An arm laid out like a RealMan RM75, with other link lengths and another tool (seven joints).
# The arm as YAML. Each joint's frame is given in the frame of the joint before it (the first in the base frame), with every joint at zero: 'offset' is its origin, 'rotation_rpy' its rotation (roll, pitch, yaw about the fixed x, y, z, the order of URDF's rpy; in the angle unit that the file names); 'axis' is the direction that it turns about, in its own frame. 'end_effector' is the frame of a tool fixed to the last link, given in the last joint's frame.
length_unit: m
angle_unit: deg
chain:
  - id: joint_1
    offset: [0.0, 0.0, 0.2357]
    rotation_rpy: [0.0, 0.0, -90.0]
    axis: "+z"
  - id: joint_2
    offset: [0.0, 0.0, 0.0]
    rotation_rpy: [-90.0, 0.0, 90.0]
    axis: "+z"
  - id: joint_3
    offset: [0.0, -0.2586, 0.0]
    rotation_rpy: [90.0, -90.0, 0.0]
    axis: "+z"
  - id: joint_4
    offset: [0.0, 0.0, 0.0]
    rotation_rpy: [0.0, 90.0, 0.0]
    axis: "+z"
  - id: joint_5
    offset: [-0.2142, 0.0, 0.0]
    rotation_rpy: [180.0, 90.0, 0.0]
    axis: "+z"
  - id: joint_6
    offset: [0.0, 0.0, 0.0]
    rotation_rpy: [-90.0, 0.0, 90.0]
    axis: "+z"
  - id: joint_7
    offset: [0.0, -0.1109, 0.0]
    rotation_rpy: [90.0, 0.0, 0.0]
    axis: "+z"
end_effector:
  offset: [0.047, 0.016, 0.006]
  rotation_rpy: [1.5, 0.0, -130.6]
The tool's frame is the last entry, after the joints.
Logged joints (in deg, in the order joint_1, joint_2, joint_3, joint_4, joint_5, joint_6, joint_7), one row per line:
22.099 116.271 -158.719 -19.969 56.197 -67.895 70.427
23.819 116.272 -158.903 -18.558 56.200 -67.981 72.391
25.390 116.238 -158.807 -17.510 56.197 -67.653 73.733
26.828 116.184 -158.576 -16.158 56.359 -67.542 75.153
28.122 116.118 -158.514 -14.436 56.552 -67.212 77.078
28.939 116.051 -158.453 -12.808 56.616 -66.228 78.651
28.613 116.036 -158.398 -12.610 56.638 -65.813 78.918
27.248 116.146 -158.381 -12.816 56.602 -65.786 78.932
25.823 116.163 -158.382 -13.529 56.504 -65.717 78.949
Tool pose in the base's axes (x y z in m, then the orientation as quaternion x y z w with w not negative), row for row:
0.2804 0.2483 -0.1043 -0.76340 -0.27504 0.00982 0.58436
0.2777 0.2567 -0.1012 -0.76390 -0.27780 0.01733 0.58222
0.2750 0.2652 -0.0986 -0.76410 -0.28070 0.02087 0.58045
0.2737 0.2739 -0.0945 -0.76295 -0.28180 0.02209 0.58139
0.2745 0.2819 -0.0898 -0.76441 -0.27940 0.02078 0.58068
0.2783 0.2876 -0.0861 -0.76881 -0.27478 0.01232 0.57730
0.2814 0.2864 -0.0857 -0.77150 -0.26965 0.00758 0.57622
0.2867 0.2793 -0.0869 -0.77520 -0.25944 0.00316 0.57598
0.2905 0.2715 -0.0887 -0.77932 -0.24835 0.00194 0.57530
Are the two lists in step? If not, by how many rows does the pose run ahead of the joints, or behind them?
They are in step.
